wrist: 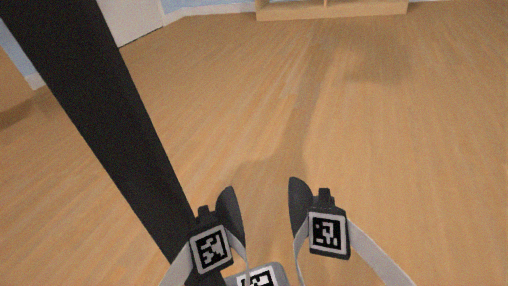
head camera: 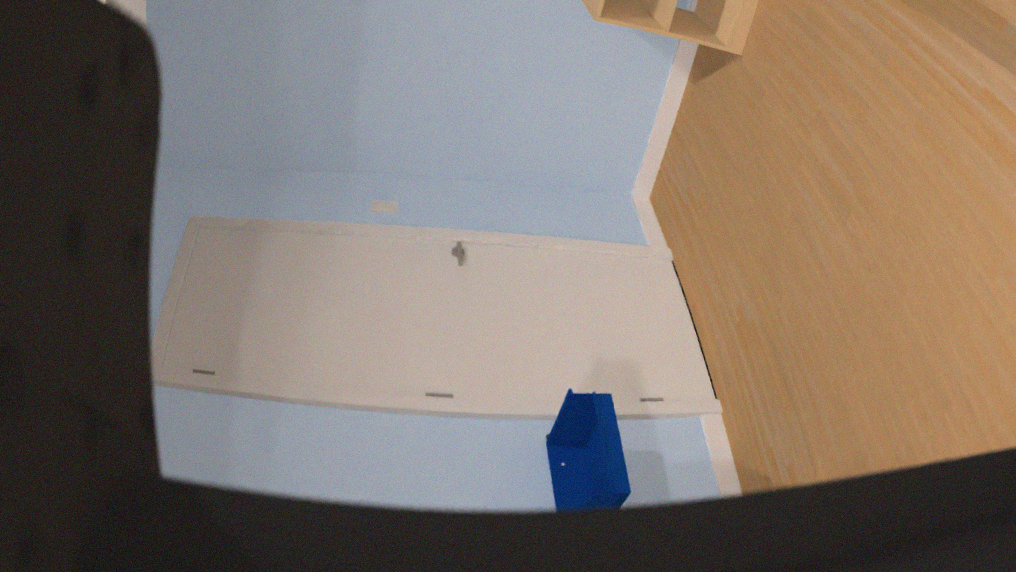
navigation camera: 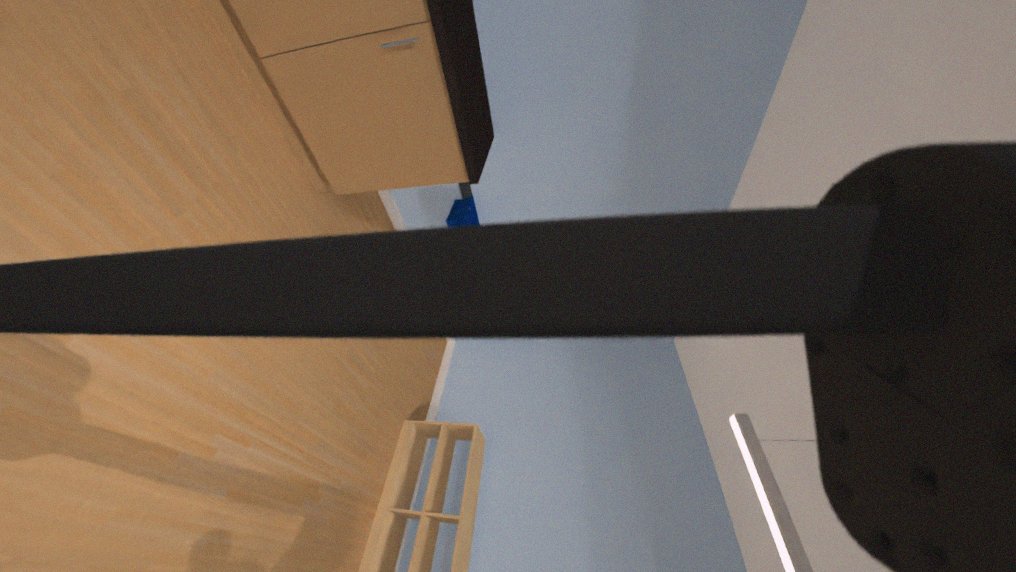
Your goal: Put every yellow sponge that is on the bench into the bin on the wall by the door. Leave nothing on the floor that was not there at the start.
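Places are measured from the robot's base along level axes (x ahead, y left, z up), in metres.
Pixels of known places: gripper, between the fingertips: (wrist: pixel 264 202).
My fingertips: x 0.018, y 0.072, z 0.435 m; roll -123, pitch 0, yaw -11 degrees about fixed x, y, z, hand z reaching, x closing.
Behind a point stands the place of what it marks.
A blue bin (head camera: pixel 588 454) {y 2.190, x -0.813, z 0.563 m} hangs on the light blue wall beside the white door (head camera: pixel 426 319) {y 2.667, x -0.488, z 1.053 m} in the head camera view, its lower end cut off by a dark robot part. A small part of the blue bin (navigation camera: pixel 463 212) {y 1.843, x -0.860, z 0.656 m} also shows in the navigation camera view, above the dark mast. My gripper (wrist: pixel 264 202) {y 0.072, x 0.018, z 0.435 m} is open and empty in the wrist view, with floor visible between its fingertips. A bench with a black top (navigation camera: pixel 462 92) {y 1.014, x -1.002, z 0.910 m} and wooden doors stands at the top of the navigation camera view. No yellow sponge shows.
A low wooden shelf unit (head camera: pixel 671 31) {y 2.428, x 0.653, z 0.309 m} (navigation camera: pixel 470 490) {y 2.268, x 1.047, z 0.610 m} (wrist: pixel 335 11) {y 2.027, x 1.201, z 0.046 m} stands against the wall. The dark mast (wrist: pixel 100 115) {y 0.116, x -0.068, z 0.508 m} crosses the left of the wrist view. Part of the white door (wrist: pixel 135 20) {y 2.727, x -0.444, z 0.152 m} shows at that view's upper left. The floor (wrist: pixel 400 150) {y 0.453, x 0.548, z 0.000 m} is wood.
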